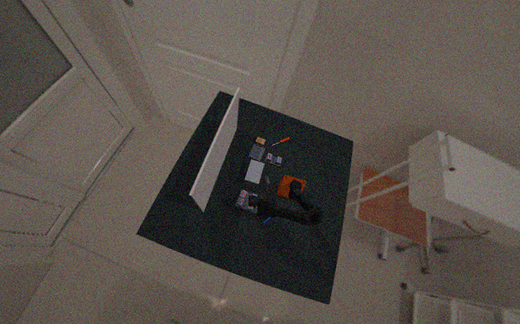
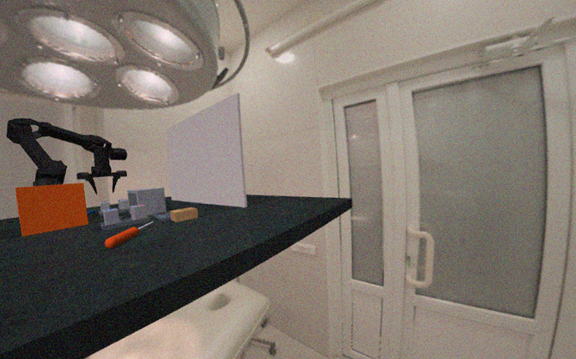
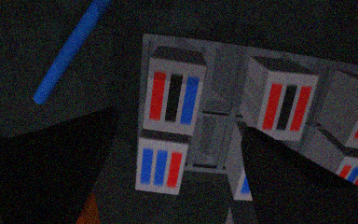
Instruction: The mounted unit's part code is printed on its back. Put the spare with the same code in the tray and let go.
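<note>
The blue pen lies 90 mm behind my gripper tip, 80 mm below it and 10 mm to the left of it. Round my gripper tip: white panel 390 mm ahead, 170 mm to the right, 130 mm above; tan block 490 mm to the right, 210 mm ahead, 80 mm below; mounted unit 200 mm to the right, 140 mm ahead, 40 mm below.
</note>
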